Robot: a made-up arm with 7 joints. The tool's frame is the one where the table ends. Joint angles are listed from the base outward.
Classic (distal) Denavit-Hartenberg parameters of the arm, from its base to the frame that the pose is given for. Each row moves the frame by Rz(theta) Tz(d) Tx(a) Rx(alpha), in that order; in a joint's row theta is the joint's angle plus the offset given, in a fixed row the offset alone. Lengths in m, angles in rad.
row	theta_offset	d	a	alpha
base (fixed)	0	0	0	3.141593
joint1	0	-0.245	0	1.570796
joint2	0	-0.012	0	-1.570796
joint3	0	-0.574	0	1.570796
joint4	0	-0.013	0	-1.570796
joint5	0	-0.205	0	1.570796
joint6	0	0	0	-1.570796
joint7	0	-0.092	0	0
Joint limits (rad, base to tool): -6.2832..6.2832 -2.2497..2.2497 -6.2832..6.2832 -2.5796..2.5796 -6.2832..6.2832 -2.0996..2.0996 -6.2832..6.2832
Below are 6 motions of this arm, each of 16 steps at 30 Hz.
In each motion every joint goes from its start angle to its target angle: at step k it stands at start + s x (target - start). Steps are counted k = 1, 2, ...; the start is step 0. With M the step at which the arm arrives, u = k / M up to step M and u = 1 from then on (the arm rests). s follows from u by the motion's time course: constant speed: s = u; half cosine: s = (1 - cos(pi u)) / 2; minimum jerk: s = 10 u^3 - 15 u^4 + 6 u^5.
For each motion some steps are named. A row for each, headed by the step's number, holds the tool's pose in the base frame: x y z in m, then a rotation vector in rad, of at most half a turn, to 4 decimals.
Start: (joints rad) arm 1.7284 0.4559 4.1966 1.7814 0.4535 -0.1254 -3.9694
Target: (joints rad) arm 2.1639 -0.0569 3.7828 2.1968 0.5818 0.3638 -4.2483
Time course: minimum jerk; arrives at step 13
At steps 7, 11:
7: 0.2130 0.0078 0.7006 0.4702 -0.9919 -0.2092
11: 0.2192 0.0653 0.6224 0.0815 -0.6557 -0.2546

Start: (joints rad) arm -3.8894 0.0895 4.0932 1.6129 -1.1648 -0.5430 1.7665
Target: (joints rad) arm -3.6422 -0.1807 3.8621 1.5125 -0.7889 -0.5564 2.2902
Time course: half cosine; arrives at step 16
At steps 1, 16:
1: 0.2214 -0.1387 0.8344 -1.8960 1.3116 1.9089
16: 0.3537 -0.0445 0.8272 1.0534 -1.9423 -1.3533

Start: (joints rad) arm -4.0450 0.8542 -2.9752 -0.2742 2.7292 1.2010 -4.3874
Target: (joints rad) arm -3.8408 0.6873 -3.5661 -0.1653 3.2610 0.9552 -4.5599
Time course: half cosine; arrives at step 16
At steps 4, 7, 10, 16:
4: -0.4208 -0.5296 0.6717 0.2586 1.2343 2.4733
7: -0.4280 -0.4990 0.7131 0.3260 1.3662 2.3558
10: -0.4325 -0.4606 0.7602 0.3993 1.5135 2.2080
16: -0.4325 -0.4153 0.8100 0.4725 1.6654 2.0337

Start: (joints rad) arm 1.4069 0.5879 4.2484 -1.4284 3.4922 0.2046 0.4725
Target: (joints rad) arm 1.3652 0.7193 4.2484 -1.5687 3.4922 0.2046 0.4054
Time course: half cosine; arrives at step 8
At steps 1, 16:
1: -0.1951 -0.4866 0.6631 0.6554 1.3328 1.5470
16: -0.1711 -0.5166 0.5732 0.7027 1.1381 1.6199

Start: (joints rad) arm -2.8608 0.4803 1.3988 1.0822 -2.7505 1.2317 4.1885
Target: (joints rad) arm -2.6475 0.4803 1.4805 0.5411 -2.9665 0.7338 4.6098
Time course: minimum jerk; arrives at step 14
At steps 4, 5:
4: -0.3227 0.2813 0.9087 2.7692 0.2583 1.1665
5: -0.3190 0.2826 0.9198 2.8106 0.1516 1.1422

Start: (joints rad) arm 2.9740 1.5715 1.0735 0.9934 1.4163 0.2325 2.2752
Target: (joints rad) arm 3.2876 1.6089 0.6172 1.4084 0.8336 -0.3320 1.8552
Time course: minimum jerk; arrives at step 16
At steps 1, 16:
1: -0.7625 0.1217 0.1553 -0.3323 1.5879 -1.7480
16: -0.6002 0.2595 -0.0169 0.5140 -0.4202 2.6194

